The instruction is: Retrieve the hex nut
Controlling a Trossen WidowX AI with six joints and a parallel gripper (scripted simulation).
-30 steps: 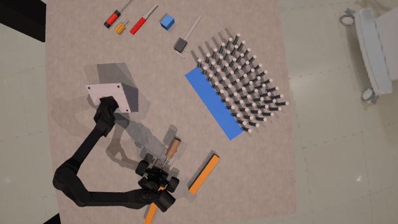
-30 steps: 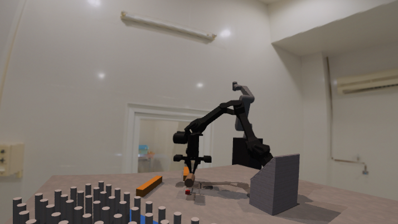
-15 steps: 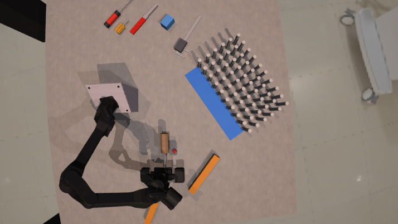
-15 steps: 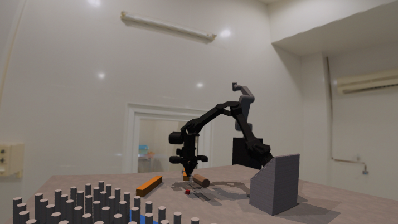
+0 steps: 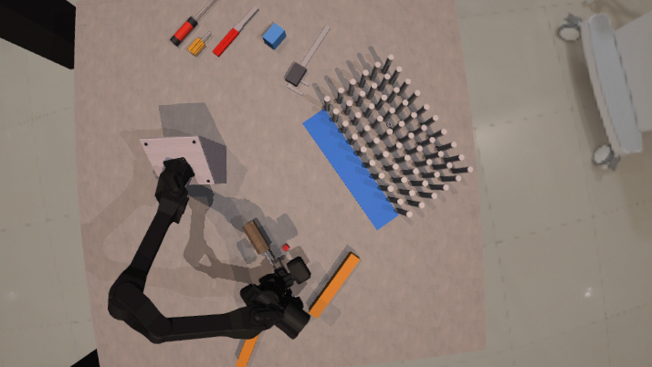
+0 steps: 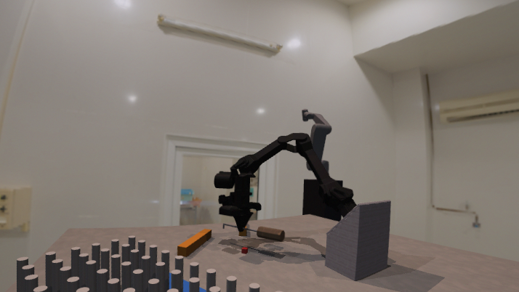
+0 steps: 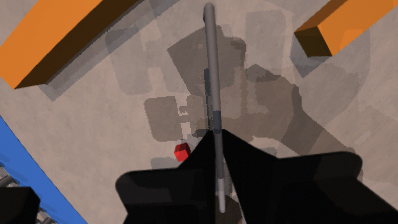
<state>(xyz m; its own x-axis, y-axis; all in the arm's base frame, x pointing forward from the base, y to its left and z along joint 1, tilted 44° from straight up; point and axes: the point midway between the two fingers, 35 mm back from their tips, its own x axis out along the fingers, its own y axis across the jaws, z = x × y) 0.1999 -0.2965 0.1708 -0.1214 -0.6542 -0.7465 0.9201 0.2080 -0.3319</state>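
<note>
Right now the hook tool is 10 mm behind my gripper tip, 20 mm to the left of it and 10 mm above it. Round my gripper tip: blue taped strip (250 mm ahead, 270 mm to the left, 50 mm below); then hex nut (380 mm ahead, 380 mm to the left, 50 mm below); then red cube (20 mm ahead, 60 mm to the left, 50 mm below).
</note>
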